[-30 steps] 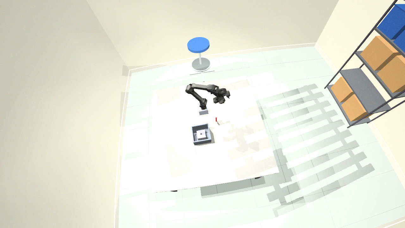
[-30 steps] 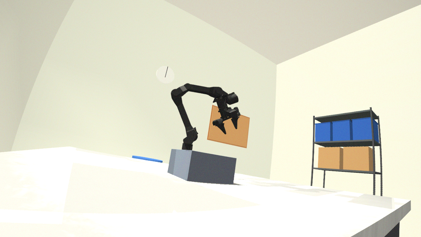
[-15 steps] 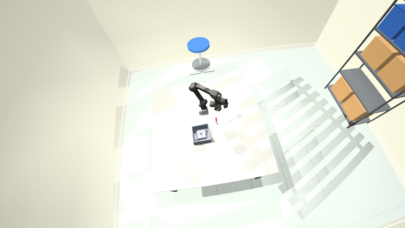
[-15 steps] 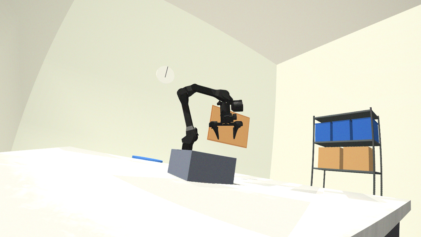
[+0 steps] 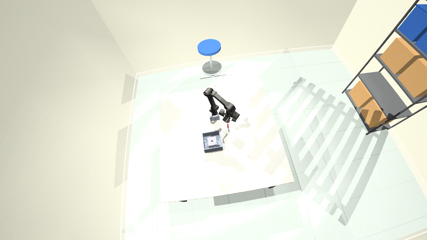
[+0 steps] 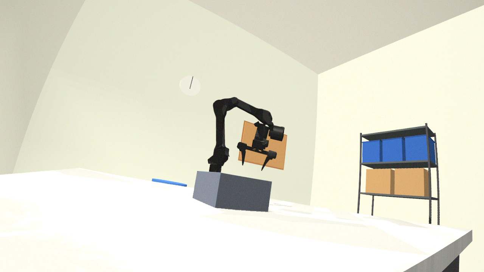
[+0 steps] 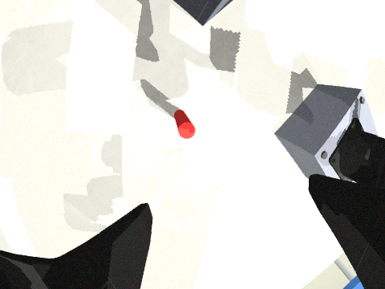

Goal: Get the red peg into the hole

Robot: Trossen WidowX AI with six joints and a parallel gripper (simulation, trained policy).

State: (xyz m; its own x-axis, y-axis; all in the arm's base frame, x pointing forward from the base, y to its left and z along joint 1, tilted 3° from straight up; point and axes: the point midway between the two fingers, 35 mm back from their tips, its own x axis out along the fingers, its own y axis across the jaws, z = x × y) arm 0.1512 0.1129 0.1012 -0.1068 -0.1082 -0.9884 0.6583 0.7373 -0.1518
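My gripper tip is 120 mm above the red peg and 20 mm short of it. The rest, counted from my gripper tip: grey box (210 mm to the right, 160 mm ahead, 130 mm below).
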